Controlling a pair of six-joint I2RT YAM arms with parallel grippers.
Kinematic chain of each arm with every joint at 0, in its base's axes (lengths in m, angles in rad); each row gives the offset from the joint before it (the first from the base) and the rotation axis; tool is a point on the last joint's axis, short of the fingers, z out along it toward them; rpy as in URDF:
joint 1: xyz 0 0 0.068 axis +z
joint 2: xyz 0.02 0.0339 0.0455 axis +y
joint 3: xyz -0.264 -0.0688 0 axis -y
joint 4: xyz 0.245 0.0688 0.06 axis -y
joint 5: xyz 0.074 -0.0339 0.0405 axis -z
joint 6: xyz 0.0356 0 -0.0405 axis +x
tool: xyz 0 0 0 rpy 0 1.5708 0
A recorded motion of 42 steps. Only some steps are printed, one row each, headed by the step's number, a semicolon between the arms.
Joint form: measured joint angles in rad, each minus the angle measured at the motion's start. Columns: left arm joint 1, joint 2, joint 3, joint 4, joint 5, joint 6; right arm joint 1, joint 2, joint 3, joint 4, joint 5, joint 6.
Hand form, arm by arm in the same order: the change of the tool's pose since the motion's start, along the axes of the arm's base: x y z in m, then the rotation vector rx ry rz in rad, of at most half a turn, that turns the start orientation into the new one. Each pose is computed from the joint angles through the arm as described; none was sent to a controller.
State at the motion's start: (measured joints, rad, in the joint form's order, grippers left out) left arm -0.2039 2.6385 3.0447 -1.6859 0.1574 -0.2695; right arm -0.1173 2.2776 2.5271 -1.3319 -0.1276 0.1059
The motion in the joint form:
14: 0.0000 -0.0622 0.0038 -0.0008 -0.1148 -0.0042; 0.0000 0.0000 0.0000 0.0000 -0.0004 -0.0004
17: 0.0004 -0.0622 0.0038 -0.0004 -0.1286 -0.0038; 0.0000 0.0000 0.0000 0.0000 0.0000 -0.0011
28: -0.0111 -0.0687 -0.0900 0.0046 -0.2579 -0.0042; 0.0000 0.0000 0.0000 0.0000 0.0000 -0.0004
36: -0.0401 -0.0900 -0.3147 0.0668 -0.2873 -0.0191; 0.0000 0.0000 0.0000 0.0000 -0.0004 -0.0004
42: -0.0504 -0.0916 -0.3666 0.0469 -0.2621 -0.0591; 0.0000 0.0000 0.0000 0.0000 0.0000 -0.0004
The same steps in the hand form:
14: -0.0109 0.0064 0.0290 0.0922 -0.0851 0.0405; 0.0000 0.0000 0.0000 0.0002 -0.0001 0.0005
17: -0.0107 0.0071 0.0290 0.1051 -0.0882 0.0449; 0.0000 0.0000 0.0000 -0.0005 -0.0001 0.0010
28: -0.0068 0.0054 0.0105 0.2446 -0.0349 0.0650; 0.0000 0.0000 0.0000 -0.0002 0.0000 0.0004
36: -0.0025 -0.0089 -0.0322 0.3050 0.0916 0.0395; 0.0000 0.0000 0.0000 0.0002 -0.0001 0.0005
42: -0.0067 -0.0138 -0.0444 0.2933 0.1659 0.0548; 0.0000 0.0000 0.0000 -0.0002 0.0000 0.0004

